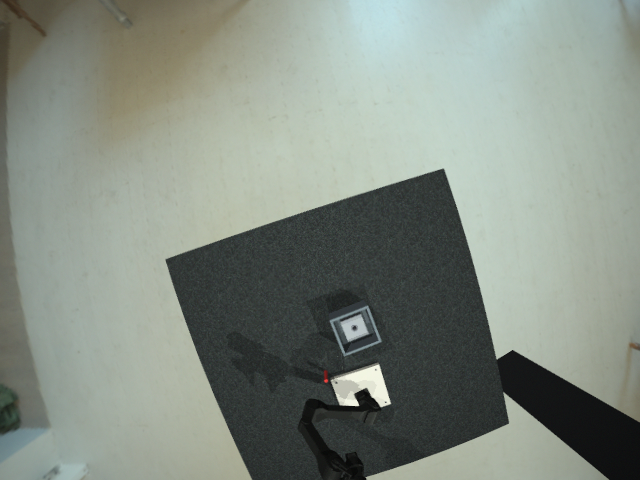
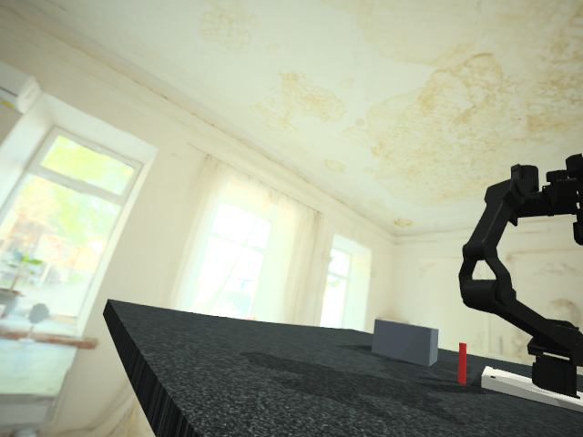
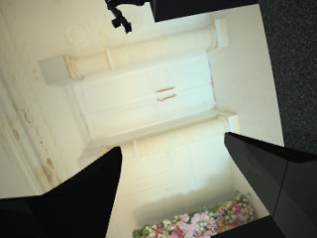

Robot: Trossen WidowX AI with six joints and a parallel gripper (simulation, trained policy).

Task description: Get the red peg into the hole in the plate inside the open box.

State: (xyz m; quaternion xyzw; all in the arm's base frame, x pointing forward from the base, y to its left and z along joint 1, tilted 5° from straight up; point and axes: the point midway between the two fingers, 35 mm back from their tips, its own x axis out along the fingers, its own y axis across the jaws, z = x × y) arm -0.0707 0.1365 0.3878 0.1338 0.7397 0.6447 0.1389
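The red peg lies 310 mm ahead of my gripper tip, 50 mm to the right of it and 350 mm below it. Round my gripper tip: pale plate (460 mm ahead, 250 mm to the right, 340 mm below); grey box (460 mm ahead, 250 mm to the right, 360 mm below).
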